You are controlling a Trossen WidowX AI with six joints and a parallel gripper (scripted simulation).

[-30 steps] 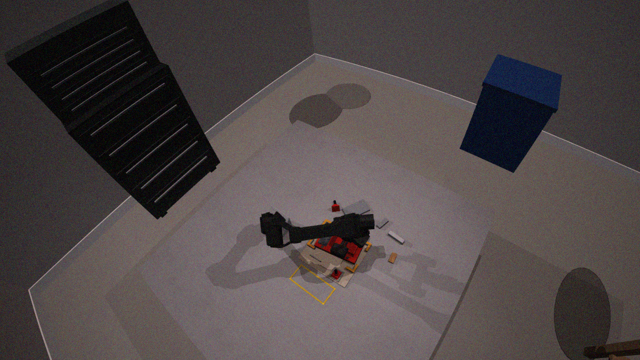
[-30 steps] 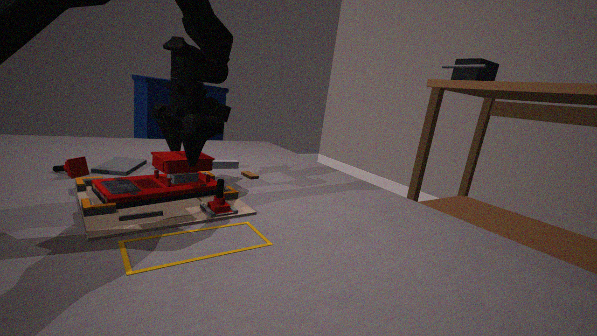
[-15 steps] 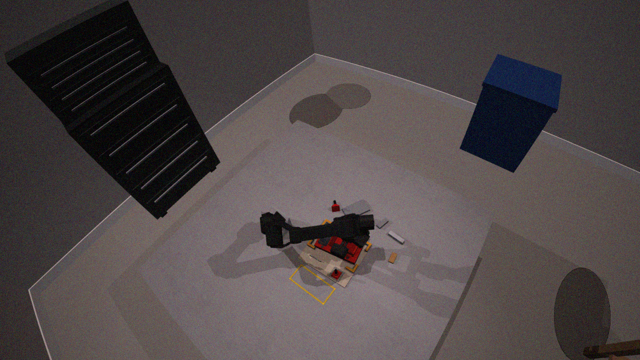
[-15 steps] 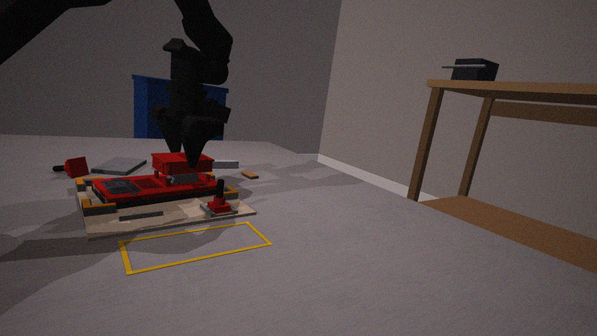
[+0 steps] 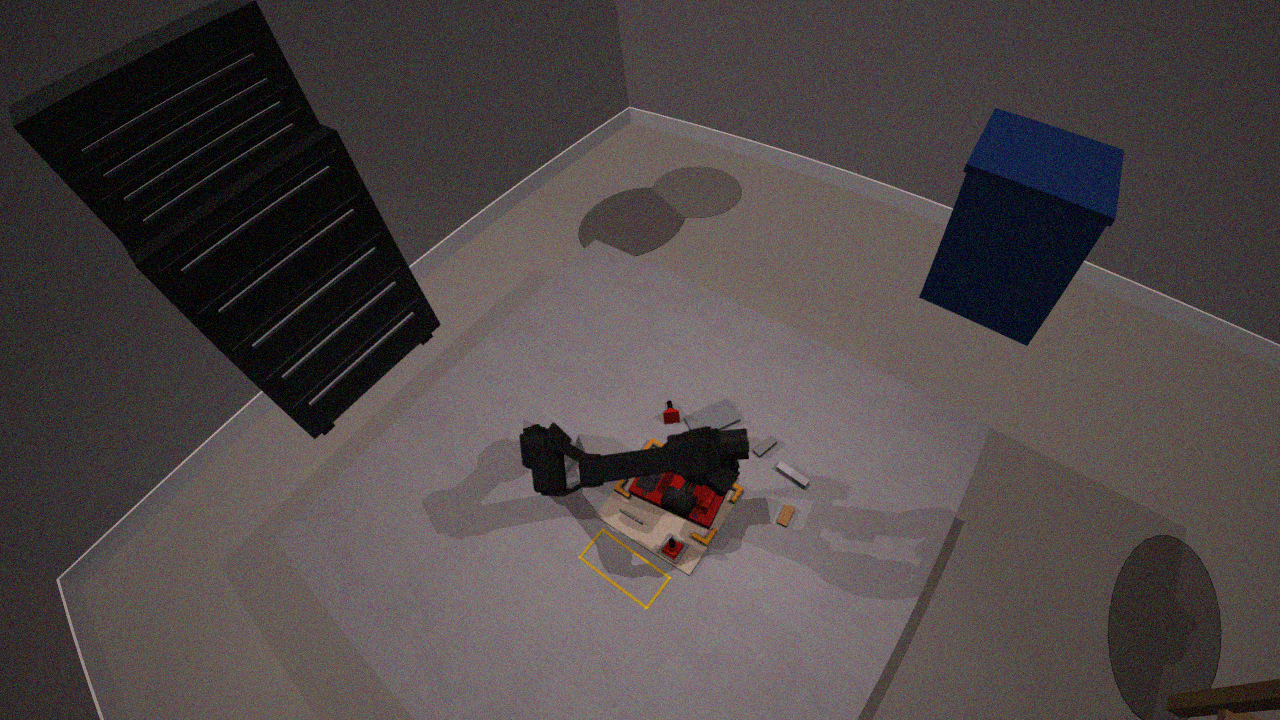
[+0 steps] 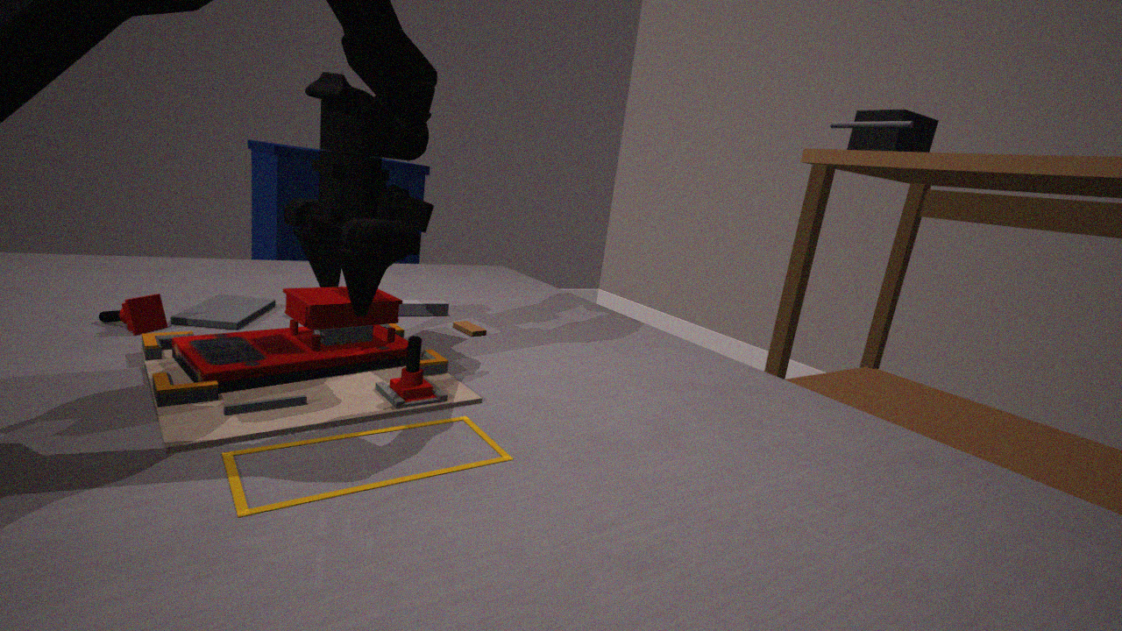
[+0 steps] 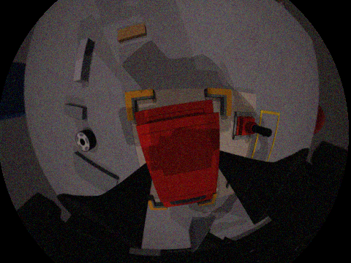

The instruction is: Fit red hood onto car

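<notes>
My gripper tip is now 4 cm above the grey engine block. Round my gripper tip: small wooden block 18 cm ahead, 10 cm to the left, 6 cm below; red hood right at my gripper tip; pale baseplate 5 cm below, 3 cm to the right, 3 cm behind.
</notes>
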